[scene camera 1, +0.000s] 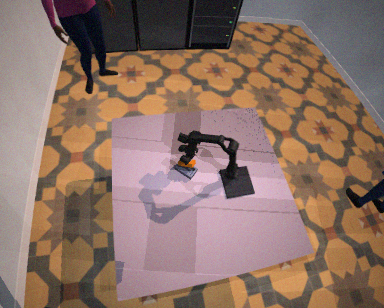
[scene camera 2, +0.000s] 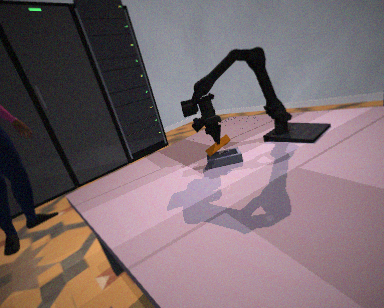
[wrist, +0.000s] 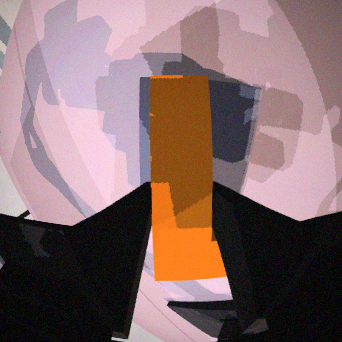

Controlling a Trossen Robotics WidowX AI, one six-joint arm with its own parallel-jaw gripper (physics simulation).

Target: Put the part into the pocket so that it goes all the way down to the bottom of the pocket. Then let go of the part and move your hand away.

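Seen in the pictures: gripper, fingertip midpoint: (scene camera 2: 218, 144) (wrist: 180, 188); arm's base, link origin: (scene camera 1: 230, 175) (scene camera 2: 281, 131).
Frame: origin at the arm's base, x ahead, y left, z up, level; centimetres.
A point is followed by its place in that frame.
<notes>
An orange bar-shaped part (scene camera 1: 189, 163) @(x 27.7, y -15.6, z 8.0 cm) (scene camera 2: 217, 145) @(x 30.6, y -16.8, z 5.6 cm) (wrist: 181, 145) @(x 30.5, y -19.4, z 5.6 cm) is held between the fingers of my gripper (scene camera 1: 187, 159) @(x 28.9, y -17.3, z 5.3 cm) (scene camera 2: 218, 140) @(x 28.9, y -17.3, z 5.3 cm) (wrist: 180, 188) @(x 28.9, y -17.3, z 5.3 cm). In the scene camera 2 view the part is tilted, left end lower, over a grey block (scene camera 1: 185, 172) @(x 31.2, y -12.6, z 1.5 cm) (scene camera 2: 226, 159) @(x 32.5, y -12.8, z 0.2 cm) (wrist: 229, 175) @(x 26.7, y -18.2, z 1.2 cm) with a pocket in its top. Most of the part shows above the block; I cannot tell whether its low end touches it. In the wrist view the part covers the block's left portion, and the dark pocket (wrist: 230, 125) @(x 29.3, y -20.8, z 1.2 cm) shows to its right. The pocket's bottom is partly hidden.
The block lies on a pink table (scene camera 1: 160, 250) @(x 63.9, y 30.3, z -2.3 cm) (scene camera 2: 310, 225) @(x 58.6, y 20.3, z -2.4 cm). The arm's black base plate (scene camera 1: 237, 183) @(x -2.2, y 7.3, z -0.5 cm) (scene camera 2: 305, 132) @(x 0.9, y 10.2, z -0.7 cm) stands to the right of the block. Dark cabinets (scene camera 1: 162, 25) (scene camera 2: 55, 100) and people's legs show beyond the table.
</notes>
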